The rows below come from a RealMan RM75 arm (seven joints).
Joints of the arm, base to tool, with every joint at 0 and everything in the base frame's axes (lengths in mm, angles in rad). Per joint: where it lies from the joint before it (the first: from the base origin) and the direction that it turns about. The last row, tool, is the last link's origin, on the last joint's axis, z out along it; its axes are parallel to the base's.
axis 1: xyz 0 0 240.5 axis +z
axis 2: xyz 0 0 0 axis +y
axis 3: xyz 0 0 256 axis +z
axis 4: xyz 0 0 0 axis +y
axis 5: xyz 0 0 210 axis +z
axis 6: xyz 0 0 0 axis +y
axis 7: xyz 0 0 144 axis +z
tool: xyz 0 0 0
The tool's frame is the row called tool.
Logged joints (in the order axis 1, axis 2, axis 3, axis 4, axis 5, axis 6, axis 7), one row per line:
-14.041 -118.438 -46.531 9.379 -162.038 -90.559 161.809
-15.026 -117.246 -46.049 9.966 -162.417 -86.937 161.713
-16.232 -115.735 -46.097 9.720 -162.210 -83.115 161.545
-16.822 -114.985 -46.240 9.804 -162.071 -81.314 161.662
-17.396 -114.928 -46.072 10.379 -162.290 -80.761 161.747
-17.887 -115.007 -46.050 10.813 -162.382 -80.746 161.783
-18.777 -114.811 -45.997 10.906 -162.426 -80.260 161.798
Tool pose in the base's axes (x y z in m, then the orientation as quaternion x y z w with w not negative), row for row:
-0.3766 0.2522 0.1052 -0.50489 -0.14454 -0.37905 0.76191
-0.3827 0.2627 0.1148 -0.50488 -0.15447 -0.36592 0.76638
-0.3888 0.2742 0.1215 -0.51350 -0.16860 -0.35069 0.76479
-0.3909 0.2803 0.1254 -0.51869 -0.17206 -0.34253 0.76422
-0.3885 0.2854 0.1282 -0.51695 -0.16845 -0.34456 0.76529
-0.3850 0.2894 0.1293 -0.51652 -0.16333 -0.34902 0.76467
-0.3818 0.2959 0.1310 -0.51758 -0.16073 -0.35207 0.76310
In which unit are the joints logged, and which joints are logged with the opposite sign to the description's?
The joints are logged in degrees. Opposite sign: axis 3.
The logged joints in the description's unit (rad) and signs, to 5 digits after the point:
-0.24506 -2.06713 0.81212 0.16369 -2.82810 -1.58055 2.82410
-0.26225 -2.04633 0.80371 0.17394 -2.83471 -1.51734 2.82242
-0.28330 -2.01996 0.80454 0.16965 -2.83110 -1.45063 2.81949
-0.29360 -2.00687 0.80704 0.17111 -2.82867 -1.41920 2.82153
-0.30362 -2.00587 0.80411 0.18115 -2.83249 -1.40955 2.82302
-0.31219 -2.00725 0.80372 0.18872 -2.83410 -1.40928 2.82365
-0.32772 -2.00383 0.80280 0.19035 -2.83487 -1.40080 2.82391

